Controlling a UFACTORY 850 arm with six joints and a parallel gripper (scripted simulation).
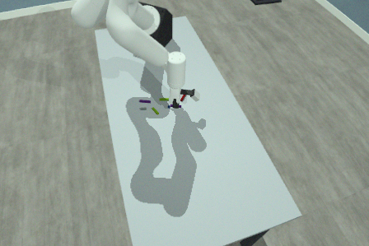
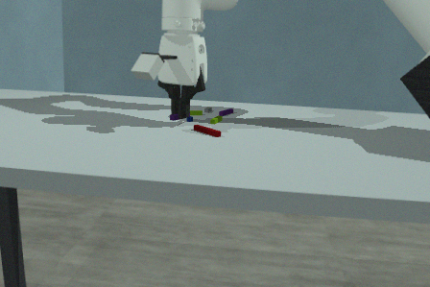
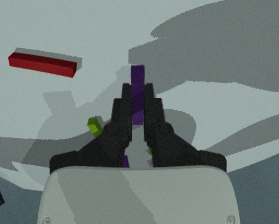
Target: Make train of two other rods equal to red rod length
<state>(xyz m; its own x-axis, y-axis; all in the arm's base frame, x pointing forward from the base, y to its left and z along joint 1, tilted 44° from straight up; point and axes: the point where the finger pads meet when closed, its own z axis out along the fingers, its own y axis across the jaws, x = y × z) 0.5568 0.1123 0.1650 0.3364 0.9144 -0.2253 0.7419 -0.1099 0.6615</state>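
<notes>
Now: hand 2 cm past the blue rod, 3 cm to the left of it and 3 cm above it. Also, from my hand: red rod 7 cm behind, 7 cm to the left, 3 cm below; then grey rod 4 cm behind, 17 cm to the right, 3 cm below.
</notes>
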